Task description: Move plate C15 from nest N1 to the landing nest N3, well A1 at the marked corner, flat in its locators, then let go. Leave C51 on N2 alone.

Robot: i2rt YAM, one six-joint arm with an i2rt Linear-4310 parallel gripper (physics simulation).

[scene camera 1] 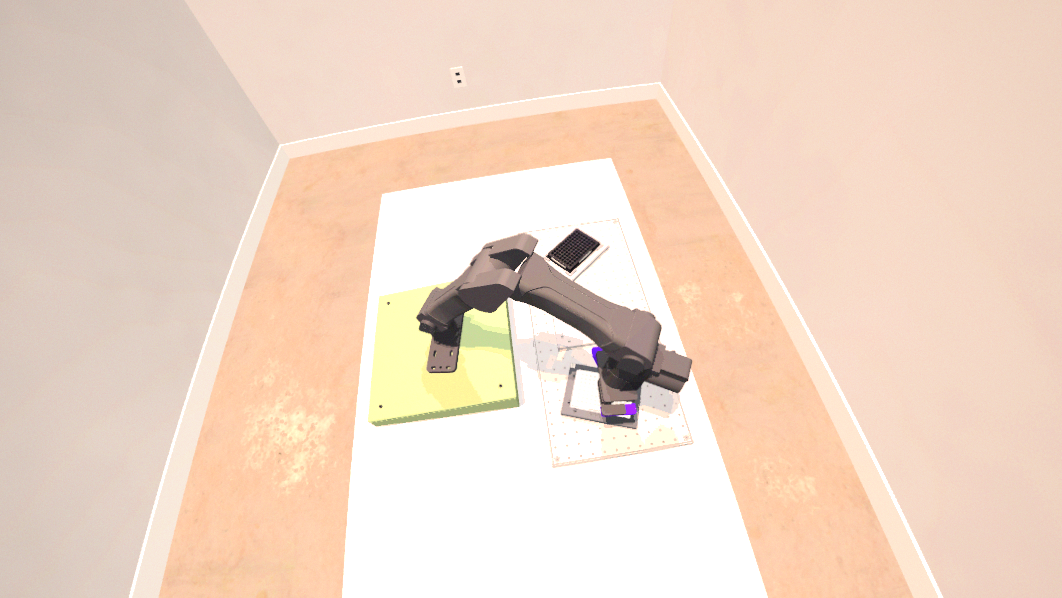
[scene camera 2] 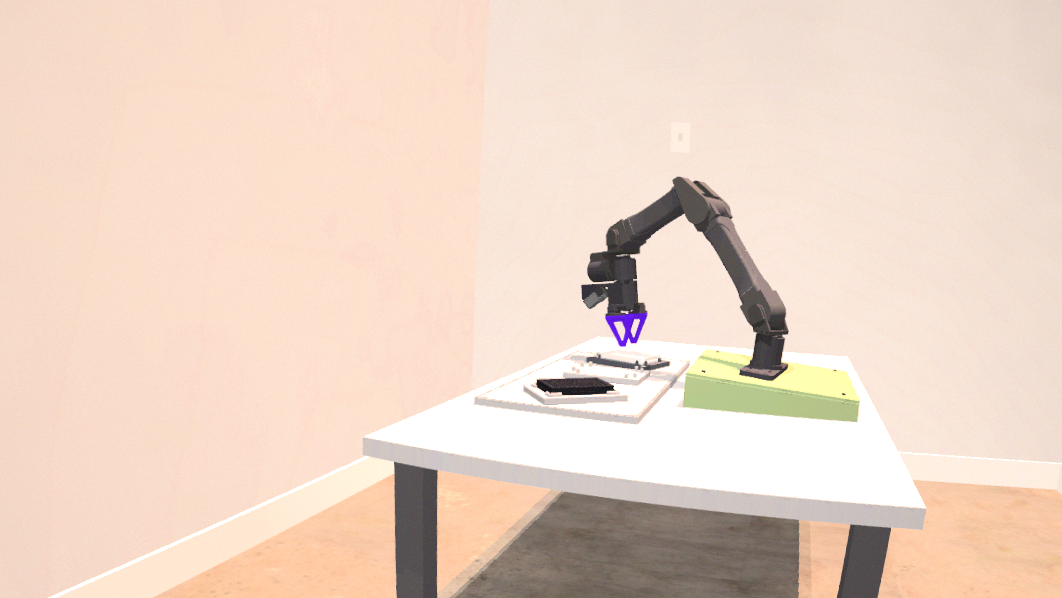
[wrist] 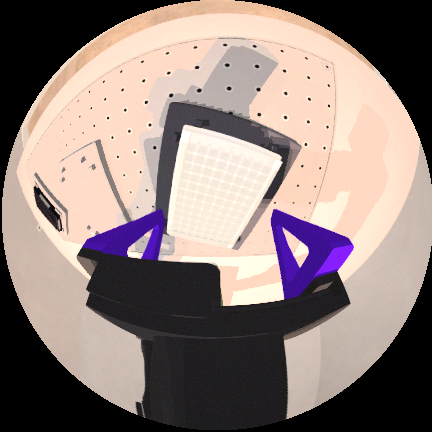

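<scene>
A white well plate (scene camera 1: 585, 390) (scene camera 2: 627, 357) (wrist: 225, 190) sits in a dark frame-like nest (scene camera 1: 568, 401) (wrist: 167, 150). My gripper (scene camera 1: 613, 382) (scene camera 2: 627, 343) (wrist: 217, 214) is open and empty, pointing down above this plate, with clear height between the fingertips and the plate in the scene camera 2 view. A black well plate (scene camera 1: 573, 249) (scene camera 2: 574, 385) (wrist: 48, 208) sits on a white nest (scene camera 2: 587, 398) at the other end of the board. A white nest (scene camera 2: 609, 376) (wrist: 85, 195) with small locators and no plate stands between them. No labels or corner mark are readable; the arm hides part of the dark nest in the scene camera 1 view.
The nests stand on a perforated board (scene camera 1: 564, 445) (scene camera 2: 512, 401) (wrist: 310, 100) on the white table (scene camera 1: 445, 505) (scene camera 2: 668, 460). The arm's base is on a yellow-green block (scene camera 1: 408, 349) (scene camera 2: 765, 401) beside the board. The arm's shadow falls across the board.
</scene>
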